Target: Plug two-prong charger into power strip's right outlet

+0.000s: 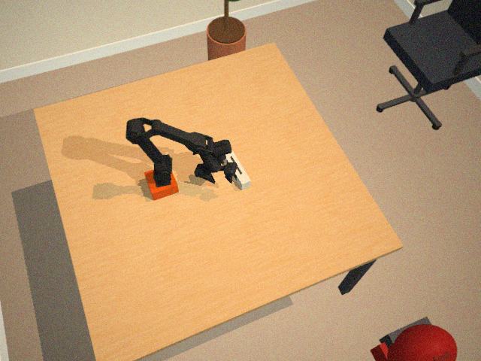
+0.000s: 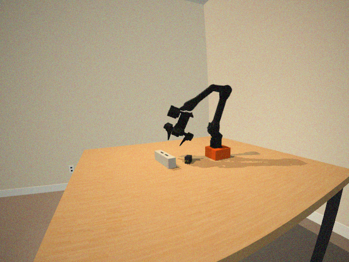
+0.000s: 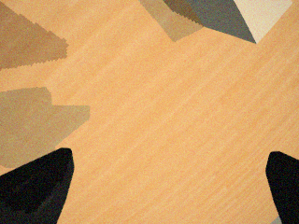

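Right now my gripper tip is 15 cm to the right of the dark two-prong charger, 7 cm above it and 4 cm past it.
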